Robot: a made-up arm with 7 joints.
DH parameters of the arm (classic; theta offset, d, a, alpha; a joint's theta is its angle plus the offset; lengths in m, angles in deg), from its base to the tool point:
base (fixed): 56.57 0 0.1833 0
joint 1: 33.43 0.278 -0.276 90
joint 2: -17 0.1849 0.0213 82.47
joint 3: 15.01 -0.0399 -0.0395 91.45
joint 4: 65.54 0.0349 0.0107 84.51
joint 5: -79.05 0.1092 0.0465 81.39
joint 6: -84.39 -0.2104 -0.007 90
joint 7: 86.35 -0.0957 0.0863 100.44
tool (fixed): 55.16 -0.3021 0 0
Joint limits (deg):
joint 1: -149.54..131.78
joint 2: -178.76..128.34
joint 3: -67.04..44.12
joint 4: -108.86..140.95
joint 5: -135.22..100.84
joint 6: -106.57..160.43
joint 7: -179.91..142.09
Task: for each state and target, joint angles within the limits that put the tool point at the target. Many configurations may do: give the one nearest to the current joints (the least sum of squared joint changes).
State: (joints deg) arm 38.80 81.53 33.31 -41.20 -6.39 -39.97 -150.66
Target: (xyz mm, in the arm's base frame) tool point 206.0 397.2 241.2
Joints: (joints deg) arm 64.07 72.00 37.74 -39.65 -12.23 -32.08 -176.61
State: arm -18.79 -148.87 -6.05 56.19 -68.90 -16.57 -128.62
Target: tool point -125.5 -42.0 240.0
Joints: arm -58.64 -158.62 17.59 53.12 -75.90 -47.64 -101.97
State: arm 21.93 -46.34 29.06 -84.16 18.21 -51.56 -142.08
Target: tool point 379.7 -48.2 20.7
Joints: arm 25.89 -52.97 35.49 -83.31 15.64 -44.62 -155.90
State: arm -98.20 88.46 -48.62 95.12 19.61 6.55 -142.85
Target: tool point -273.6 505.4 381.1
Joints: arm -146.85 64.63 -36.27 120.73 28.92 -24.91 -142.41
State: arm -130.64 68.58 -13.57 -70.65 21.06 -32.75 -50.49
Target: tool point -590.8 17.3 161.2
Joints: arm -100.91 104.07 -17.03 -104.03 1.57 -31.95 -17.81
